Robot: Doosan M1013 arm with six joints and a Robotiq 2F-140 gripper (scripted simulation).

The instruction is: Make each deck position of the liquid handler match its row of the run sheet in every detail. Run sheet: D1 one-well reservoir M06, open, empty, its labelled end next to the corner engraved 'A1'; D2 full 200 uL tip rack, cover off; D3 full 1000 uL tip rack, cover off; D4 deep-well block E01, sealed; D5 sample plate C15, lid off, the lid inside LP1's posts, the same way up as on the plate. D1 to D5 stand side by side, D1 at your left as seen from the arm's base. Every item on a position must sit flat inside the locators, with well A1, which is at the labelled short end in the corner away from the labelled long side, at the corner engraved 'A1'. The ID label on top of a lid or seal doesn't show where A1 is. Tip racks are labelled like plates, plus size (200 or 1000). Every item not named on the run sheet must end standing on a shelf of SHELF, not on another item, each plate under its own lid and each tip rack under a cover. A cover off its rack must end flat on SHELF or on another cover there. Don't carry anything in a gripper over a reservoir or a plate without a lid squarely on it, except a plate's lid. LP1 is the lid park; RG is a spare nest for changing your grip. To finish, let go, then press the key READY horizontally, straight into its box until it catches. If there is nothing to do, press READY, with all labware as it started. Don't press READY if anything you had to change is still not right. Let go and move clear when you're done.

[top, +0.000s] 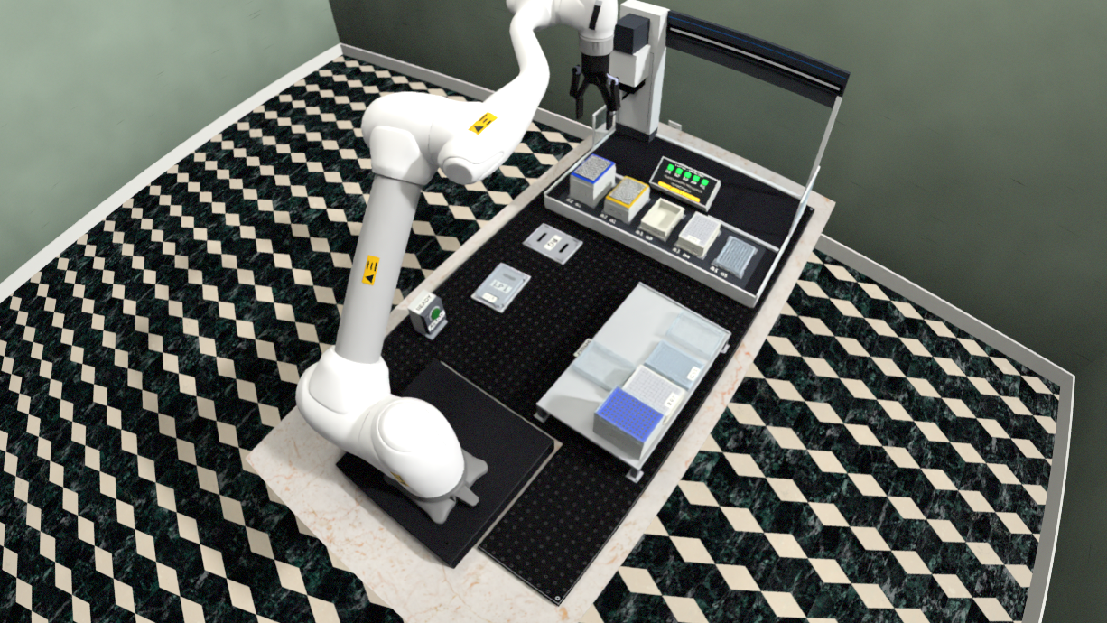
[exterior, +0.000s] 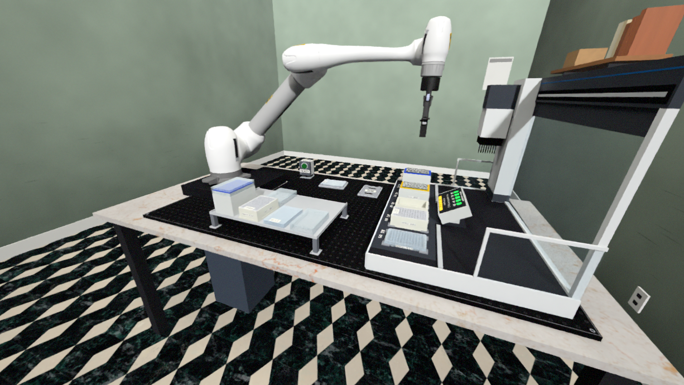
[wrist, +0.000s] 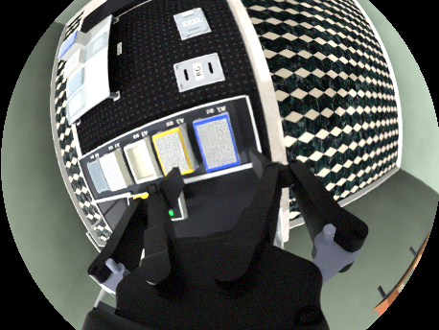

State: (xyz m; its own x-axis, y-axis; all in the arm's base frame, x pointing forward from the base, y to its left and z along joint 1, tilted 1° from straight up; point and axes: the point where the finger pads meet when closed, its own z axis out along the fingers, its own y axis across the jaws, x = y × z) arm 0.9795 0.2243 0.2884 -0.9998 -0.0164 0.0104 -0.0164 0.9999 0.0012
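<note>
Right now the blue-rimmed tip rack is 220 mm below my hand, 10 mm to the right of it and 10 mm behind it. Also, from my hand: white one-well reservoir: 280 mm below, 250 mm to the right; then yellow-rimmed tip rack: 250 mm below, 130 mm to the right, 10 mm behind; then pipetting head: 280 mm ahead, 50 mm to the left, 40 mm above.
</note>
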